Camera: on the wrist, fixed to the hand. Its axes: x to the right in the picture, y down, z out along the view.
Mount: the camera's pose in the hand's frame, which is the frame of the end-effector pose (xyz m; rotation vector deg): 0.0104 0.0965 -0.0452 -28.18 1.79 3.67
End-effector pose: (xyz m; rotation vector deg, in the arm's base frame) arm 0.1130 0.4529 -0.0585 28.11 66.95 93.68
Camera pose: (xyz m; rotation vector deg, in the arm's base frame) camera 0.0260 0.4412 0.0028 10.74 42.20 109.54
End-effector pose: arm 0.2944 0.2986 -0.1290 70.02 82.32 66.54
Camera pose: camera 0.2637 0.3113 -0.0272 52.10 60.14 84.50
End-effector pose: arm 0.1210 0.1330 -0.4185 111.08 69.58 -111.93
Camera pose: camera 0.2129 0.1006 -0.4630 99.01 83.12 -81.42
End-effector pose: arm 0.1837 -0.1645 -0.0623 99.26 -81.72 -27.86
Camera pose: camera 0.1597 -0.1607 0.0420 73.94 -69.31 -40.37
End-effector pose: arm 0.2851 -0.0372 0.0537 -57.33 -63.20 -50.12
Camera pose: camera 0.3902 -0.0503 0.0383 -80.88 -48.01 -64.98
